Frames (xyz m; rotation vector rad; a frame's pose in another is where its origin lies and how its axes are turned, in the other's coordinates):
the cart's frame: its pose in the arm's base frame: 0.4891 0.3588 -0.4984 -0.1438 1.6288 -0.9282
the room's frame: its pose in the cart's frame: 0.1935 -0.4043 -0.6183 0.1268 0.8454 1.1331
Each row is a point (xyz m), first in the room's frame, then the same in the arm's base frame.
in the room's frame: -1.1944 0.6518 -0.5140
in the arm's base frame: 0.2243 -0.0330 0.9324
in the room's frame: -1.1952 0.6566 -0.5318
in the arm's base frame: 0.2189 -0.0227 0.9467
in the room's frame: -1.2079 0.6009 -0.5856
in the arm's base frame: 0.1467 -0.0326 0.9757
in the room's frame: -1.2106 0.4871 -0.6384
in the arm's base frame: 0.0252 -0.0637 0.9801
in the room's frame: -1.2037 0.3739 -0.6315
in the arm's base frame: -0.0658 -0.1164 0.9370
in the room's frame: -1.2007 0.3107 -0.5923
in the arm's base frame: -0.0976 -0.1635 0.8889
